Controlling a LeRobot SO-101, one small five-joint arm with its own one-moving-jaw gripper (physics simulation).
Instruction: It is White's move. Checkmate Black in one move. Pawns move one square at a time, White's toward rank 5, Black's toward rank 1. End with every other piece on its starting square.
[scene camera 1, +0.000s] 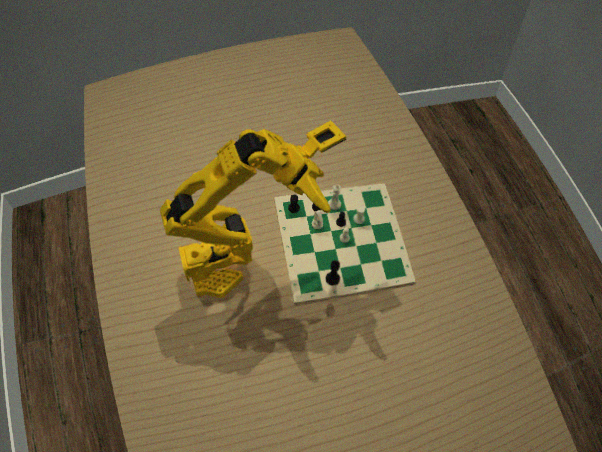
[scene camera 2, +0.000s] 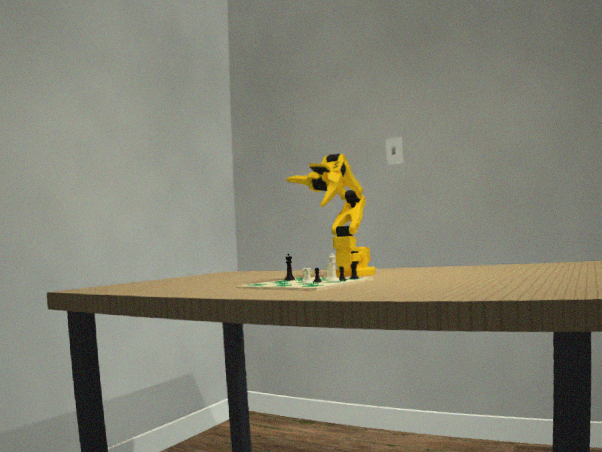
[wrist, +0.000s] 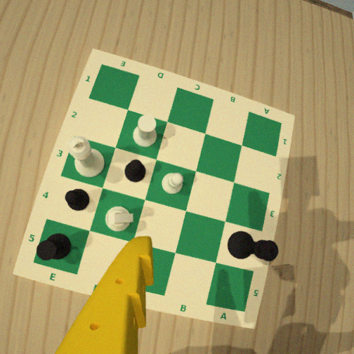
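Seen in the pictures: end effector, tool point: (scene camera 1: 321, 175) (scene camera 2: 321, 205); arm's base, origin of the base link: (scene camera 1: 224, 267).
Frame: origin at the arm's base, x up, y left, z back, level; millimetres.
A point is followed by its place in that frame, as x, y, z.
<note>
My gripper (scene camera 1: 325, 191) @(177, 18, -176) (scene camera 2: 306, 191) is fully open and empty, high above the chessboard (scene camera 1: 356, 289) @(6, -110, -206) (wrist: 277, 131). One notched jaw (wrist: 117, 295) shows in the wrist view. There, a tall white piece (wrist: 89, 161) (scene camera 1: 336, 200) @(27, 61, -228) stands on E3, a round-topped white piece (wrist: 145, 133) (scene camera 1: 359, 216) @(23, 19, -258) on D2, a white pawn (wrist: 172, 183) (scene camera 1: 345, 236) @(20, -12, -220) on C3, and a white piece with a blocky head (wrist: 117, 219) (scene camera 1: 317, 221) @(24, 30, -181) on D4. The black king (wrist: 241, 245) (scene camera 1: 333, 276) @(27, -83, -171) (scene camera 2: 289, 269) @(32, -75, -177) stands on A4.
Black pawns stand on D3 (wrist: 135, 170) and E4 (wrist: 77, 199); the jaw partly covers the E4 one in the first scene view. A taller black piece (wrist: 59, 245) (scene camera 1: 293, 204) @(24, 78, -151) stands on E5. The wooden table (scene camera 1: 200, 400) @(0, -228, 105) surrounds the board.
</note>
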